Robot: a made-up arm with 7 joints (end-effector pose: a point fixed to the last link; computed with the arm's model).
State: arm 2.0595 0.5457 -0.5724 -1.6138 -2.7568 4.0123 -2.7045
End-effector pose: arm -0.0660 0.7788 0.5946 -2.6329 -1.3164 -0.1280
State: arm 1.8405 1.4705 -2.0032 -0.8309 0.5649 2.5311 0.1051
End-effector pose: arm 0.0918 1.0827 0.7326 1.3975 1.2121 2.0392
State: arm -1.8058 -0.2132 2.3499 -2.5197 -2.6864 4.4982 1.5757
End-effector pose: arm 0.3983 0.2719 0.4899 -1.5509 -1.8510 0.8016
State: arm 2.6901 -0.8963 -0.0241 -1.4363 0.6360 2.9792 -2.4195
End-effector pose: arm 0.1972 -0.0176 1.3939 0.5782 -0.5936 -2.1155
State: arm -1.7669 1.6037 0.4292 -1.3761 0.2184 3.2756 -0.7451
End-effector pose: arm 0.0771 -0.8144 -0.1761 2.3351 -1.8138 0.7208
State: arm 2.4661 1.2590 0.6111 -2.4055 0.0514 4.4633 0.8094
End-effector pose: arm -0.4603 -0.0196 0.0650 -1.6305 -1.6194 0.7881
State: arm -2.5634 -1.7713 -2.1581 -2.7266 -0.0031 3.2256 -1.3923
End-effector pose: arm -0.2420 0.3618 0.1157 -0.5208 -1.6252 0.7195
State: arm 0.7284 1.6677 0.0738 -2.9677 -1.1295 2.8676 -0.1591
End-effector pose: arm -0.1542 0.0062 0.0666 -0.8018 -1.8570 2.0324
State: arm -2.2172 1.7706 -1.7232 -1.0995 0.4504 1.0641 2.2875
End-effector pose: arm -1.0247 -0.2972 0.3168 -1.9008 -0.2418 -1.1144
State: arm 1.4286 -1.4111 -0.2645 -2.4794 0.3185 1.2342 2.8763
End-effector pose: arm 0.1501 0.0478 0.9665 2.2234 -1.8338 -0.8311
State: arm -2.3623 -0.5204 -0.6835 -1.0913 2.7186 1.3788 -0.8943
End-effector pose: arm -0.2498 0.2984 1.4467 1.1209 0.4792 1.8462
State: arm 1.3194 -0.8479 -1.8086 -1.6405 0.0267 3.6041 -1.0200
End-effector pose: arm 0.4572 -0.7283 0.7273 1.7240 -0.4702 1.7533
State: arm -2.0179 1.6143 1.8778 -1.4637 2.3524 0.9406 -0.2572
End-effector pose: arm 0.2990 -0.9480 0.6349 0.7580 -1.0345 -0.8641
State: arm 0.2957 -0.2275 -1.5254 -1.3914 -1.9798 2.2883 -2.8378
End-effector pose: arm 0.1389 -0.6997 1.1090 -0.7903 -1.6300 2.3256
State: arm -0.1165 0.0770 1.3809 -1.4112 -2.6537 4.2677 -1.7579
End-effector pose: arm 0.2025 0.5404 1.0507 -2.3813 0.2647 0.5127
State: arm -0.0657 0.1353 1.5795 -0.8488 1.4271 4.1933 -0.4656
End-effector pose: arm 0.1892 0.3703 1.3042 -0.9648 0.9088 -0.9666
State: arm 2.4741 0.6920 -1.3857 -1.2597 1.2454 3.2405 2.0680
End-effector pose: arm -0.0480 0.7943 1.0144 -1.0381 0.9190 0.5743
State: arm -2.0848 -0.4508 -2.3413 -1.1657 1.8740 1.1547 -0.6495
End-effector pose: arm -0.0529 0.9055 1.0054 0.1030 -1.1136 1.1803
